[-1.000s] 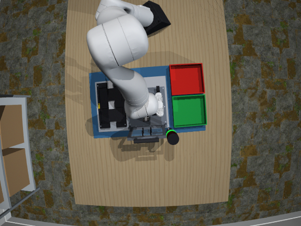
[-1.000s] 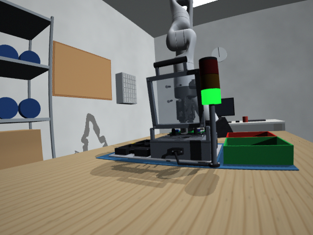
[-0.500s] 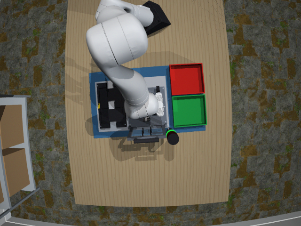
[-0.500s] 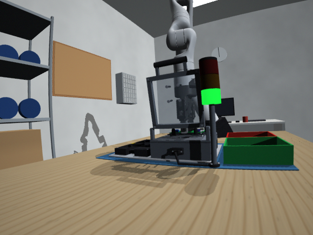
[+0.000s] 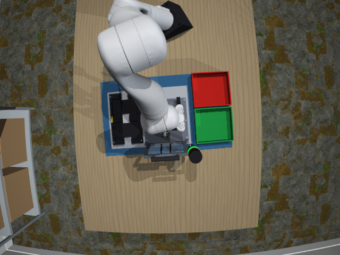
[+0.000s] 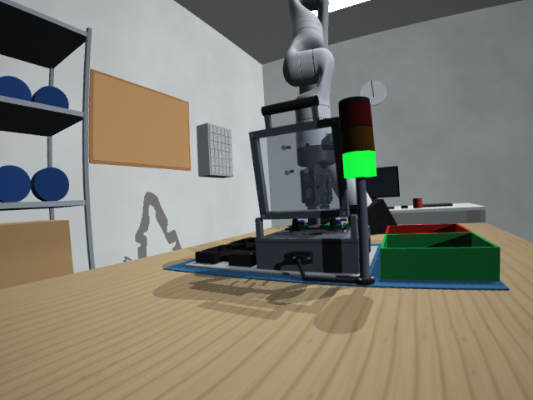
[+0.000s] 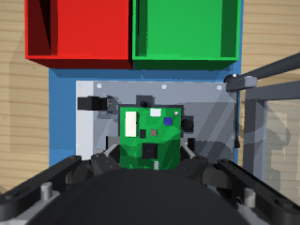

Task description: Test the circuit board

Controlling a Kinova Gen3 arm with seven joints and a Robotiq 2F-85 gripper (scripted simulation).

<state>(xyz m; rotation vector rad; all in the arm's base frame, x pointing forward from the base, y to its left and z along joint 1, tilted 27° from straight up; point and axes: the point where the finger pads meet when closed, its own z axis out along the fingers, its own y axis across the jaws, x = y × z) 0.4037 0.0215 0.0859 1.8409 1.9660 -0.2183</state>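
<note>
My hand is 10 mm above the green circuit board. Round my hand: black hook (60 mm behind, 60 mm to the left, 10 mm above); clear lid (120 mm ahead, 100 mm above); green bin (40 mm ahead, 200 mm to the left, 70 mm below).
</note>
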